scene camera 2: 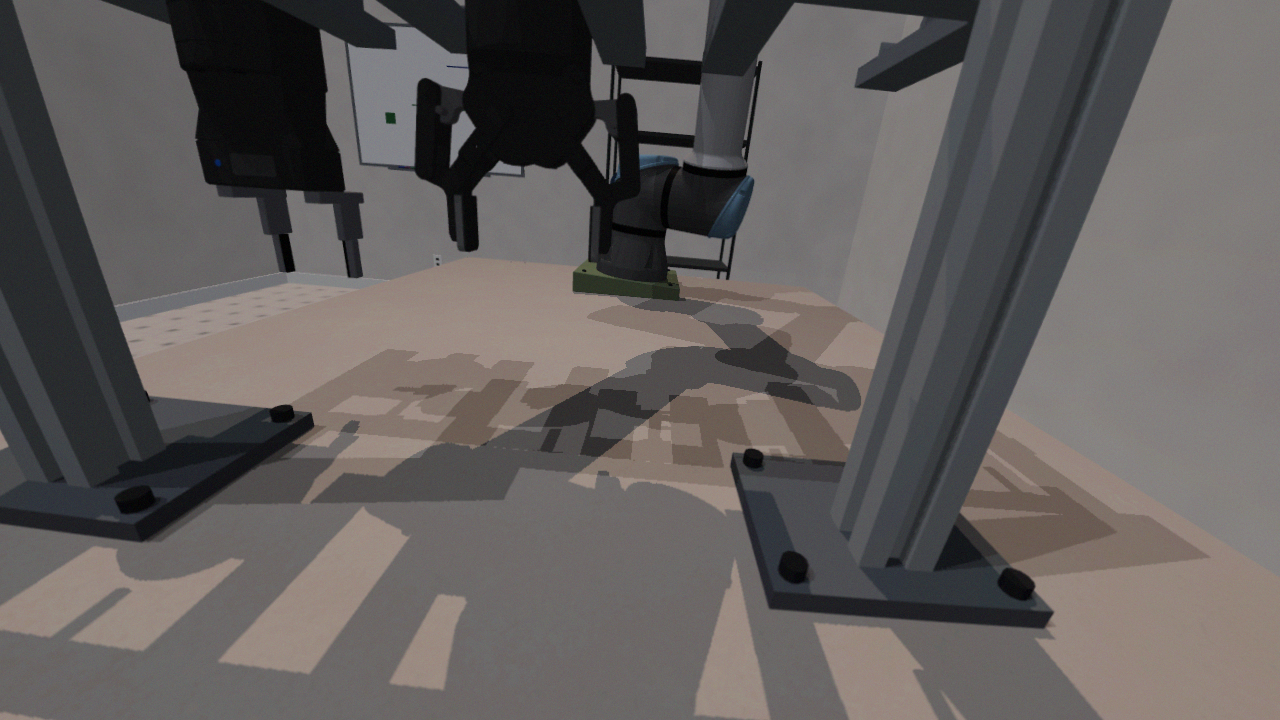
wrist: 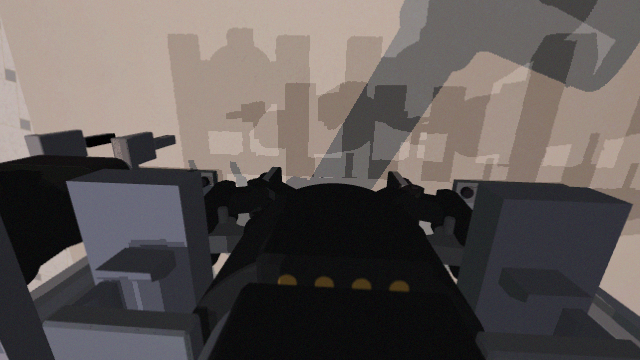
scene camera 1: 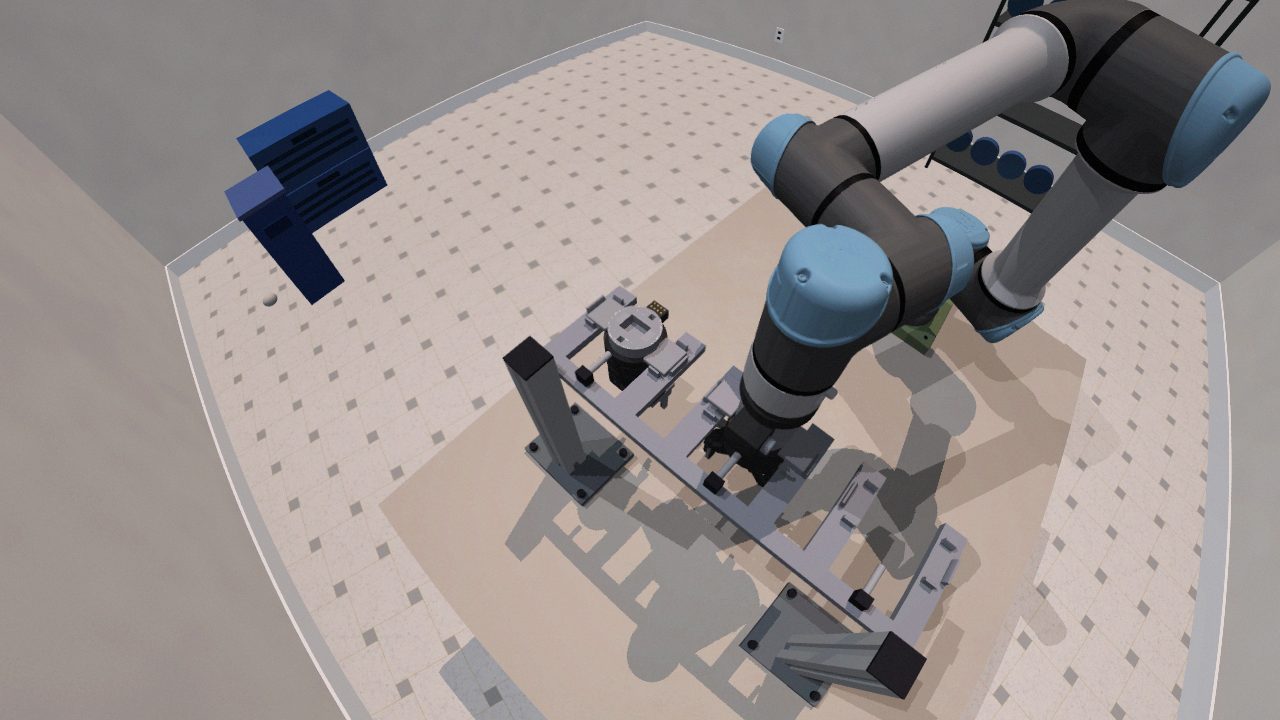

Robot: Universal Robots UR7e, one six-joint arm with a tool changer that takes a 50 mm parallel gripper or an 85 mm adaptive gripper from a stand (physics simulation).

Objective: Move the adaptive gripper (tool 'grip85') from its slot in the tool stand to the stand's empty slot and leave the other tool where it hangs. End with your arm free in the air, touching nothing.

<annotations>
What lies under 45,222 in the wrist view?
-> A parallel gripper.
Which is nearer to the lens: the parallel gripper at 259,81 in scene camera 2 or the adaptive gripper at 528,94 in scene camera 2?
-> The adaptive gripper.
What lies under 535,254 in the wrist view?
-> A tool stand.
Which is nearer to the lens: the parallel gripper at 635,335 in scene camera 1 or the adaptive gripper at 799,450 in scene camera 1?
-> The adaptive gripper.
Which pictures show the adaptive gripper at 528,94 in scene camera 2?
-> Scene camera 2, the wrist view and scene camera 1: all of them.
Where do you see an adaptive gripper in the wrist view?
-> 338,235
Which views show the parallel gripper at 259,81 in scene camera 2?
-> Scene camera 2, the wrist view and scene camera 1: all of them.
</annotations>
